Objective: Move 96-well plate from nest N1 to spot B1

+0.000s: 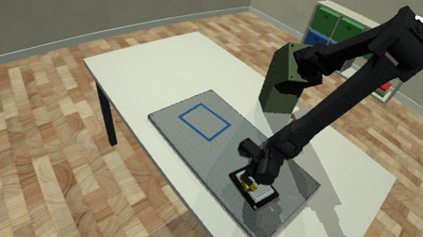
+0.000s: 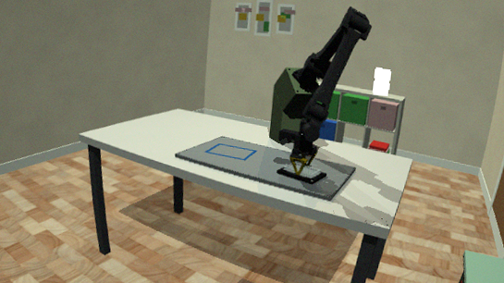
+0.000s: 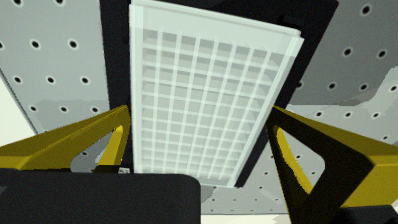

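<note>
My hand is 1 cm above the 96-well plate. Round my hand: black plate nest (2 cm below).
</note>
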